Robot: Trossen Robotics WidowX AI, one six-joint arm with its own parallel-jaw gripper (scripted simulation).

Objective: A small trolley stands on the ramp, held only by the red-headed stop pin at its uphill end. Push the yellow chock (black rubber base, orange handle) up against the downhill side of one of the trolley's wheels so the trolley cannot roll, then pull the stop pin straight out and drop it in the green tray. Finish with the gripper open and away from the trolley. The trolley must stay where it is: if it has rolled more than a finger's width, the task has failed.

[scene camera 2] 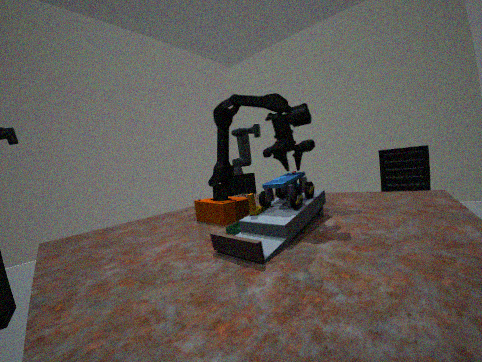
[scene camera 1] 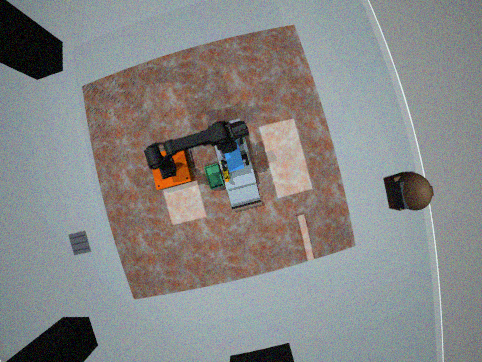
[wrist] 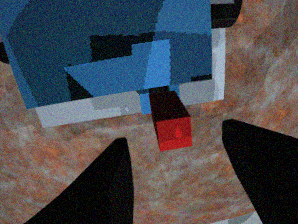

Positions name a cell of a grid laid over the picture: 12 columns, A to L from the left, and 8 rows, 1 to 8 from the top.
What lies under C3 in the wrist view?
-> A blue-topped trolley.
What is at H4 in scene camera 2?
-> My gripper.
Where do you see a blue-topped trolley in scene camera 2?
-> H5
